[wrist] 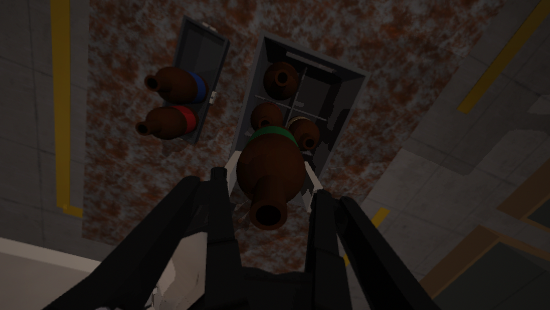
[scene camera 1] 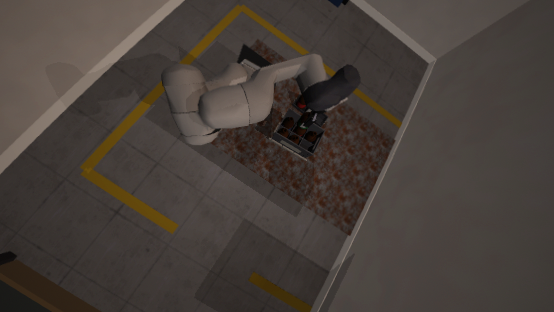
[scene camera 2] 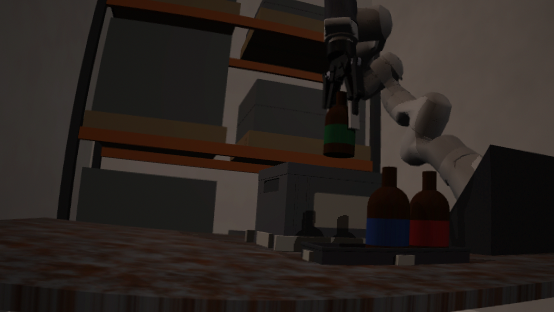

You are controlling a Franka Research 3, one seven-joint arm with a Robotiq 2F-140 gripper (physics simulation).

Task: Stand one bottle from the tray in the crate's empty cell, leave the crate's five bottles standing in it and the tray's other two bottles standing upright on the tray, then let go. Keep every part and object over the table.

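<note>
My gripper (scene camera 2: 341,106) (wrist: 270,166) is shut on the green-banded brown bottle (scene camera 2: 340,139) (wrist: 270,160), which hangs roughly upright, higher than the grey crate (scene camera 1: 291,146) (scene camera 2: 272,210) (wrist: 256,75). In the wrist view the held bottle covers the crate's near part. The empty cell (wrist: 320,92) shows at the crate's far right corner. Crate bottles (wrist: 281,80) (wrist: 267,115) (wrist: 304,132) stand in other cells; the rest are hidden there. The blue-banded bottle (scene camera 2: 388,210) (wrist: 177,85) and red-banded bottle (scene camera 2: 429,212) (wrist: 170,122) stand upright on the tray (scene camera 2: 360,255) (wrist: 200,50).
The tray stands left of the crate in the wrist view, with a gap between them. A dark slanted block (scene camera 2: 520,200) stands on the table (scene camera 1: 360,165) (scene camera 2: 125,260) beyond the tray. A shelf rack (scene camera 2: 76,125) with large boxes stands behind the table.
</note>
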